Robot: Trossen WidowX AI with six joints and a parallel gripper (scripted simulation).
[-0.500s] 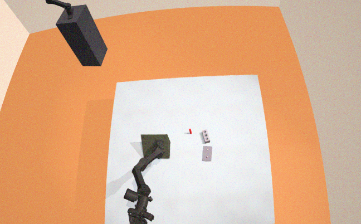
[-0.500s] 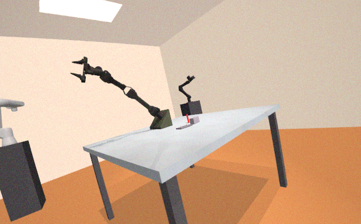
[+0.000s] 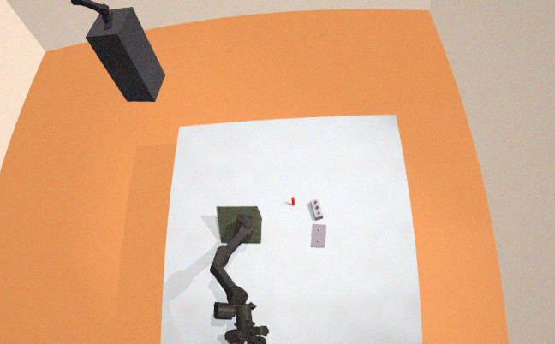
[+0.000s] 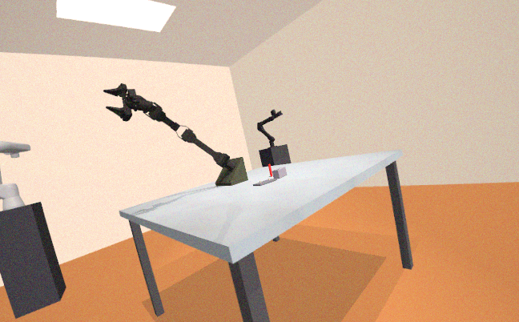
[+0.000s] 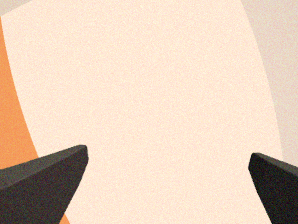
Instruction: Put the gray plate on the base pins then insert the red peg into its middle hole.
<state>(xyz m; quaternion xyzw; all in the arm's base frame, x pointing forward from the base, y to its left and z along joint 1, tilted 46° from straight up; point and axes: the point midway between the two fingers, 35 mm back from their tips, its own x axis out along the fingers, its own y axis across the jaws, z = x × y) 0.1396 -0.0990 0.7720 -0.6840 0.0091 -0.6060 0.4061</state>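
Now: gripper tip 780 mm to the right of the gray plate, 530 mm above it and 130 mm short of it. Also, from my gripper tip: red peg: 800 mm to the left, 530 mm below; then base: 650 mm to the left, 560 mm below, 150 mm ahead.
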